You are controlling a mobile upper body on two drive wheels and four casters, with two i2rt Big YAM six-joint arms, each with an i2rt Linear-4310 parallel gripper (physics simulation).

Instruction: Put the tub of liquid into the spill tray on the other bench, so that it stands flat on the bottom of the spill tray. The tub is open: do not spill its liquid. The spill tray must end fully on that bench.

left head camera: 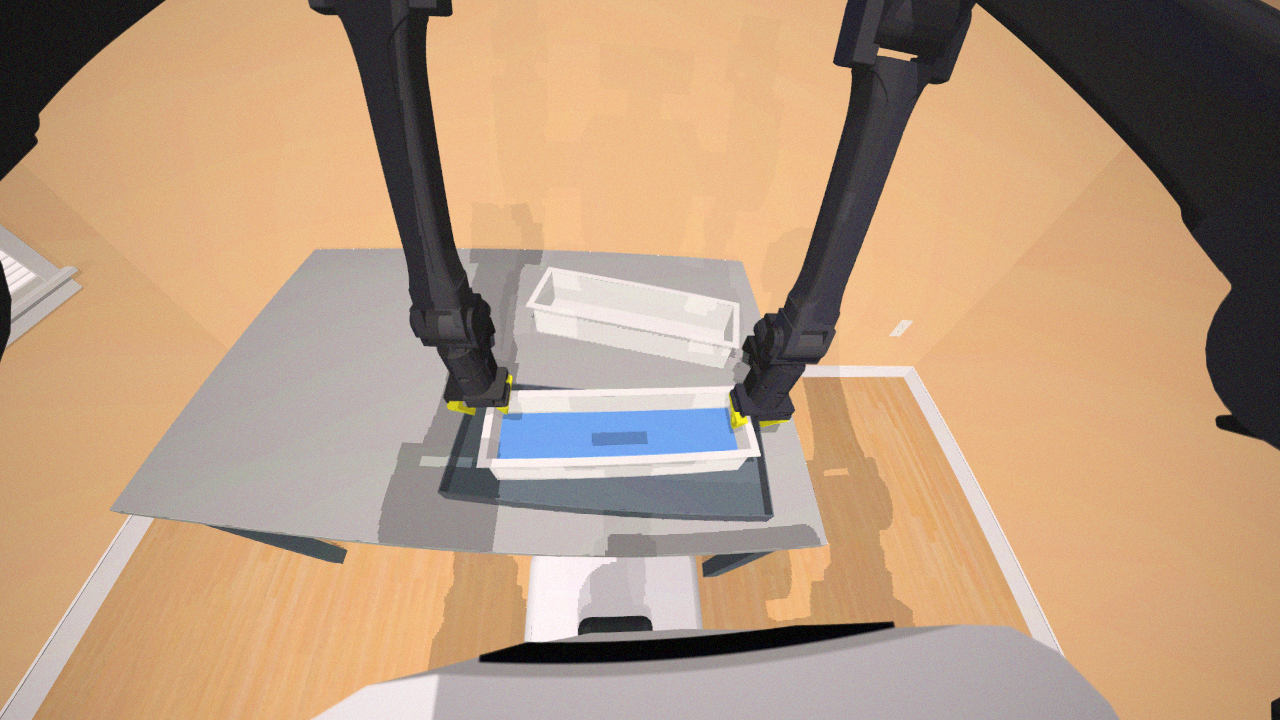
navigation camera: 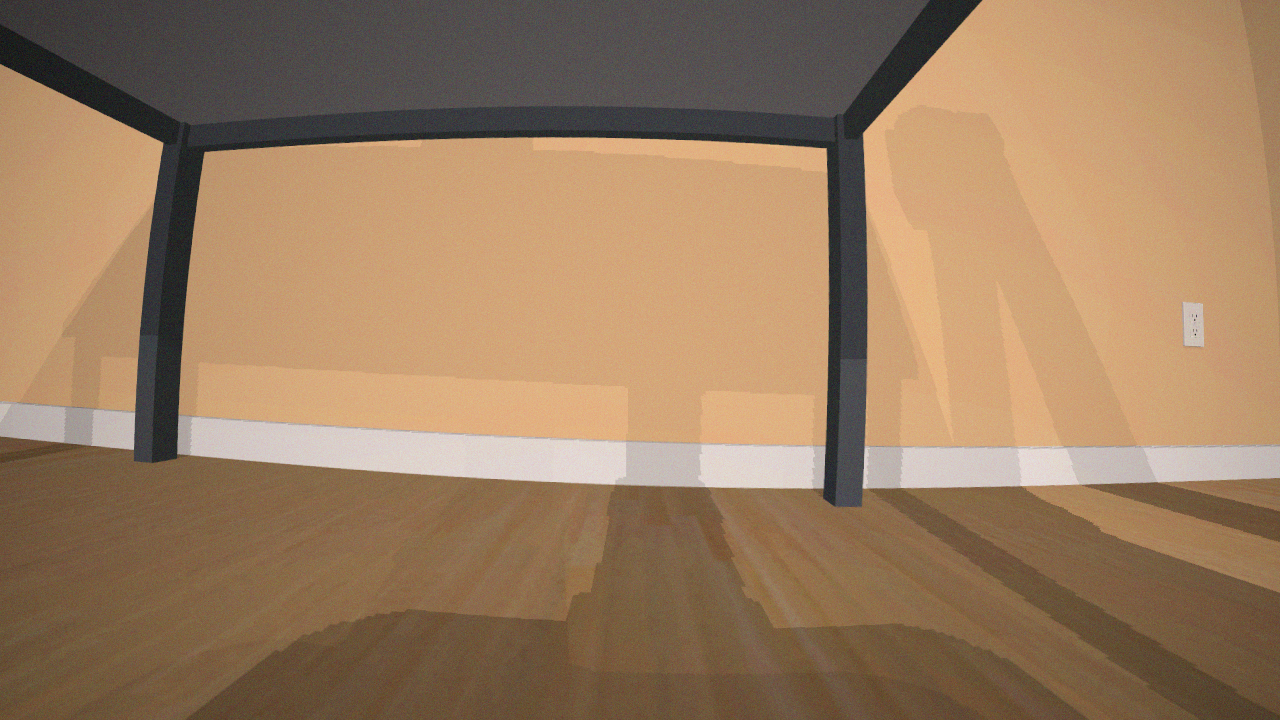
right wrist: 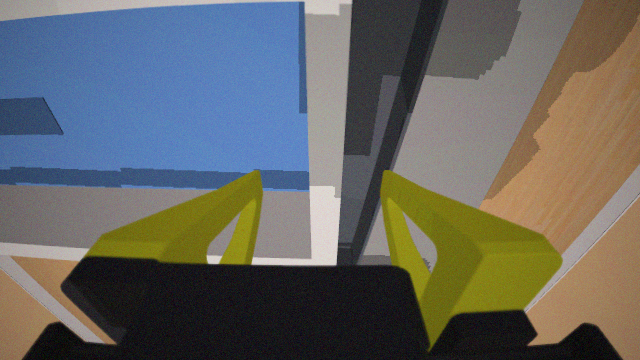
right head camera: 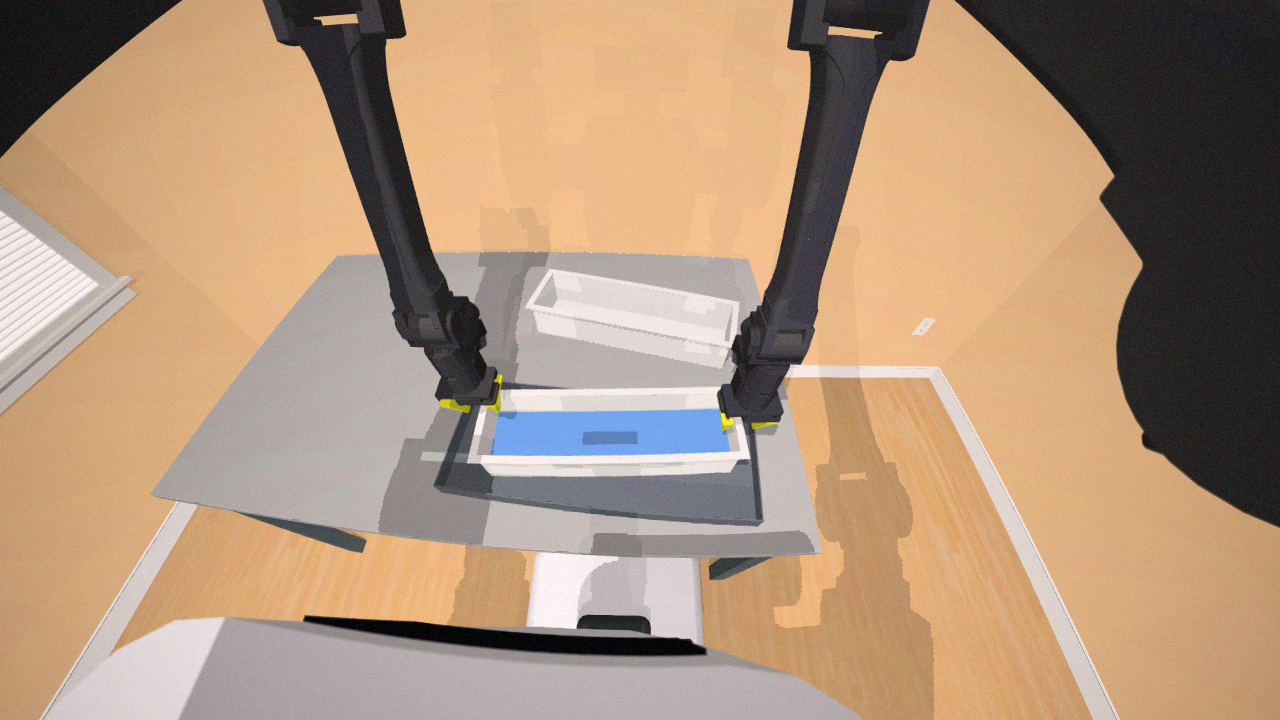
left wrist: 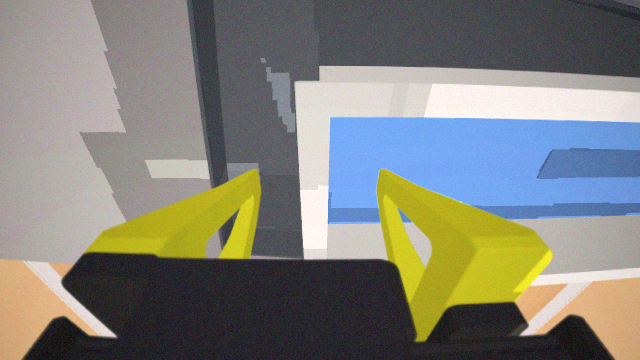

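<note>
The white open tub (left head camera: 554, 438) (right head camera: 546, 434) (left wrist: 450, 150) (right wrist: 150, 100) holds blue liquid and looks level and upright. It stands inside the dark grey spill tray (left head camera: 626, 497) (right head camera: 626, 497) (left wrist: 260, 30) (right wrist: 380, 40), towards its far side and slightly turned; its underside is hidden. The tray lies within the edges of the grey bench (left head camera: 268, 402) (right head camera: 295, 402). My left gripper (left head camera: 490, 411) (right head camera: 478, 408) (left wrist: 318, 179) is open above the tub's left end rim. My right gripper (left head camera: 756, 420) (right head camera: 745, 422) (right wrist: 321, 181) is open above its right end rim. No rim is pinched.
A second white tub (left head camera: 626, 338) (right head camera: 626, 338), without blue liquid, stands behind the tray on the bench, close to my right wrist. The walls are behind and to the right. Bench legs (navigation camera: 159, 295) (navigation camera: 845, 322) show in the navigation view.
</note>
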